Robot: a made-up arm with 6 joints. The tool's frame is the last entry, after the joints. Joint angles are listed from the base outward.
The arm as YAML. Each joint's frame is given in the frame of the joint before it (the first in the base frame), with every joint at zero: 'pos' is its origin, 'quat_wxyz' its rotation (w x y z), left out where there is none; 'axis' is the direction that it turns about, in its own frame. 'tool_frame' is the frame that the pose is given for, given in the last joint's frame.
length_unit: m
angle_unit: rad
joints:
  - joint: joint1
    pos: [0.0, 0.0, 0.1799]
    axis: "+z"
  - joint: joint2
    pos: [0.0, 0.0, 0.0]
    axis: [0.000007, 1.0, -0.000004]
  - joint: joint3
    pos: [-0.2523, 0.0, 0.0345]
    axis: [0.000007, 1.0, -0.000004]
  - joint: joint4
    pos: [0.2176, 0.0, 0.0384]
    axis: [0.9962, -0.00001, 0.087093]
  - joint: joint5
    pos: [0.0, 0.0, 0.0]
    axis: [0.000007, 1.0, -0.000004]
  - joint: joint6
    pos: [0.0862, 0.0, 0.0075]
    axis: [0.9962, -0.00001, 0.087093]
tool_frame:
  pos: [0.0, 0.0, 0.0]
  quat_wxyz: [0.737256, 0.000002, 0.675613, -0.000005]
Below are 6 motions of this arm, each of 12 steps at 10 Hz.
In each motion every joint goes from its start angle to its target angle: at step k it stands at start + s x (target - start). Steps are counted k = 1, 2, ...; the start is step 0. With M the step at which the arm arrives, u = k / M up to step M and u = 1 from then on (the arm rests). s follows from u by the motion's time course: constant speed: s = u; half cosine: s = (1 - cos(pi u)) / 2; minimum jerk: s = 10 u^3 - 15 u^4 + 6 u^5.
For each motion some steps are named. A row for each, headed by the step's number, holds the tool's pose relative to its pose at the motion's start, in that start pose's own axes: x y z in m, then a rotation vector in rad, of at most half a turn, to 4 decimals.
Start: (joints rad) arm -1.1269 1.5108 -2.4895 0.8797 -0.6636 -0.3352
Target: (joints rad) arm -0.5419 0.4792 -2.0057 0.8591 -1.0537 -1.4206
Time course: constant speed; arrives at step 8
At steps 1, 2, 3, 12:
1: -0.0465 0.0241 0.0012 0.0103 -0.0683 -0.0403
2: -0.0961 0.0390 0.0006 0.0388 -0.1338 -0.0797
3: -0.1472 0.0444 -0.0017 0.0848 -0.1935 -0.1184
12: -0.3741 -0.0624 -0.0438 0.5234 -0.3070 -0.3042

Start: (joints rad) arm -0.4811 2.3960 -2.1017 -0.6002 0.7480 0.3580
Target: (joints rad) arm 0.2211 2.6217 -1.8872 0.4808 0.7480 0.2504
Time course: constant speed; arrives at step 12
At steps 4, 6, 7, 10, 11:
4: 0.0401 0.1381 -0.0163 -0.3580 0.1709 -0.0013
6: 0.0700 0.2001 -0.0346 -0.5105 0.2796 -0.0067
7: 0.0872 0.2287 -0.0457 -0.5790 0.3389 -0.0100
10: 0.1462 0.3032 -0.0851 -0.7511 0.5327 -0.0192
11: 0.1680 0.3240 -0.0995 -0.7965 0.6014 -0.0215

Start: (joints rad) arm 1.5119 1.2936 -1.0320 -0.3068 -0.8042 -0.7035
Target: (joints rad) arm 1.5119 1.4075 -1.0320 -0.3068 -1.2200 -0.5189
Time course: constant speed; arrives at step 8
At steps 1, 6, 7, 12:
1: 0.0000 0.0011 0.0011 0.0223 -0.0314 0.0262
6: 0.0002 0.0067 0.0039 0.1247 -0.1946 0.1590
7: 0.0004 0.0079 0.0039 0.1434 -0.2284 0.1857
12: 0.0006 0.0090 0.0037 0.1616 -0.2626 0.2124

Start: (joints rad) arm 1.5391 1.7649 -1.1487 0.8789 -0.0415 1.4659
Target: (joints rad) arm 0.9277 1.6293 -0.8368 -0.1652 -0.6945 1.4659
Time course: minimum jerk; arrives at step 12
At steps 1, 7, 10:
1: -0.0010 0.0008 -0.0001 -0.0045 -0.0027 -0.0038
7: -0.1091 0.0822 -0.0478 -0.4622 -0.2729 -0.5319
10: -0.1433 0.0977 -0.0811 -0.5858 -0.3262 -0.7980

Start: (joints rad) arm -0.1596 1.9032 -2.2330 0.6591 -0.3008 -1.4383
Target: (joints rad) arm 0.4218 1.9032 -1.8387 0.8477 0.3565 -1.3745
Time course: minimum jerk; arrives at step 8
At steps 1, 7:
1: -0.0009 0.0047 -0.0008 -0.0207 0.0020 0.0083
7: -0.1007 0.2311 -0.1666 -1.3137 0.0461 0.3724

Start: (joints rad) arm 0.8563 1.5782 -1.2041 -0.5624 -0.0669 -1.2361
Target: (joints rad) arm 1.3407 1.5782 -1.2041 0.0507 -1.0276 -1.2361
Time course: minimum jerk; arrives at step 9
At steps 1, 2, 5, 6, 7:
1: -0.0021 -0.0013 0.0000 0.0118 -0.0085 0.0058
2: -0.0138 -0.0089 -0.0002 0.0778 -0.0552 0.0393
5: -0.0913 -0.0655 -0.0275 0.5897 -0.3621 0.3650
6: -0.1100 -0.0810 -0.0447 0.7578 -0.4339 0.5009
7: -0.1206 -0.0899 -0.0583 0.8725 -0.4710 0.6033

